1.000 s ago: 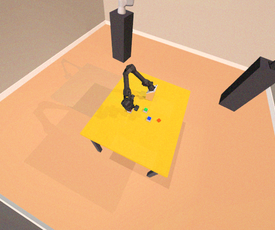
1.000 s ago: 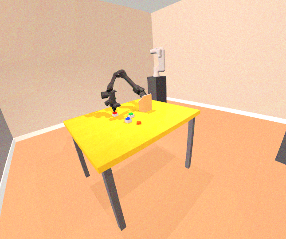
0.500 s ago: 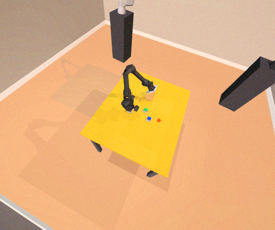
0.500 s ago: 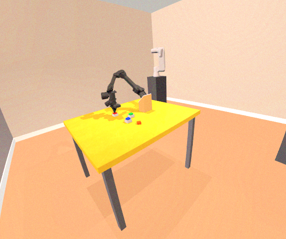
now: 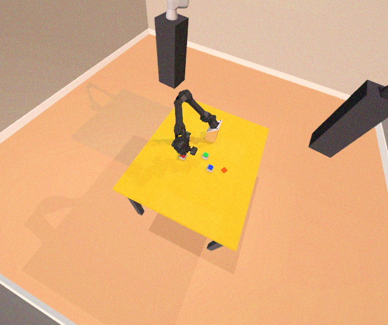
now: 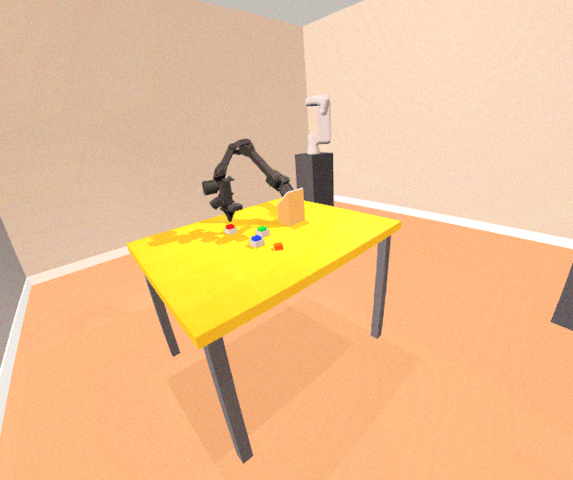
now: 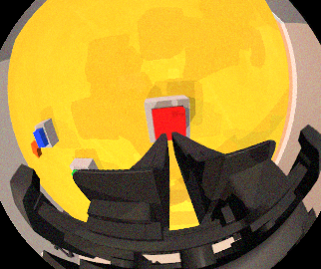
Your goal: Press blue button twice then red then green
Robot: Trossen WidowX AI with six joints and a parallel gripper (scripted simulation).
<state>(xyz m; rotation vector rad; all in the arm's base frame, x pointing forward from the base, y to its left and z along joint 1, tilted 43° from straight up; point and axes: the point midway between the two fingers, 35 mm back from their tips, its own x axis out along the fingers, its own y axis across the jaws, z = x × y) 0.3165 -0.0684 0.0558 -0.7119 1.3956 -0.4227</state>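
My gripper tip is 30 mm above the red button. The rest, counted from my gripper tip: blue button 230 mm to the left, 30 mm below, 20 mm behind; small orange block 320 mm to the left, 80 mm behind, 50 mm below; green button 140 mm to the left, 100 mm behind, 30 mm below.
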